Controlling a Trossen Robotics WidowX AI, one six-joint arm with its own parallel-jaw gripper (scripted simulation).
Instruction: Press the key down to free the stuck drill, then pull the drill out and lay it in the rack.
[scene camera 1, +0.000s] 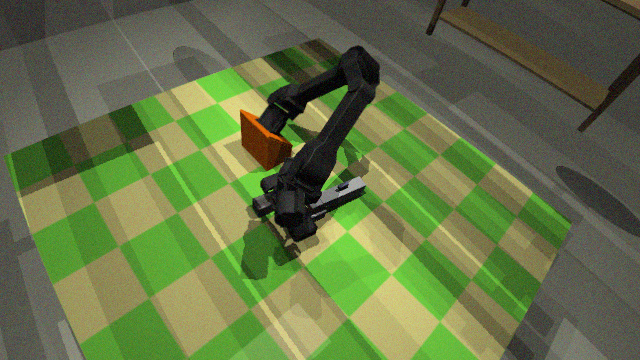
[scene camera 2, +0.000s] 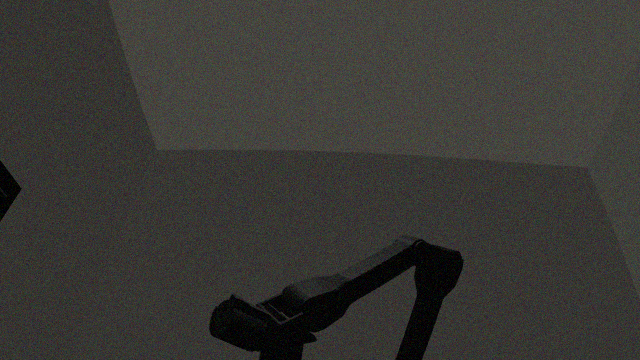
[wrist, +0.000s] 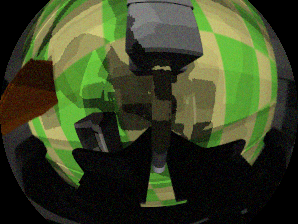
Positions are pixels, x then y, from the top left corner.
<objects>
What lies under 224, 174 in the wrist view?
My gripper.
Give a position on a grey housing block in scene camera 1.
331, 196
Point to my gripper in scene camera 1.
At 285, 222
</objects>
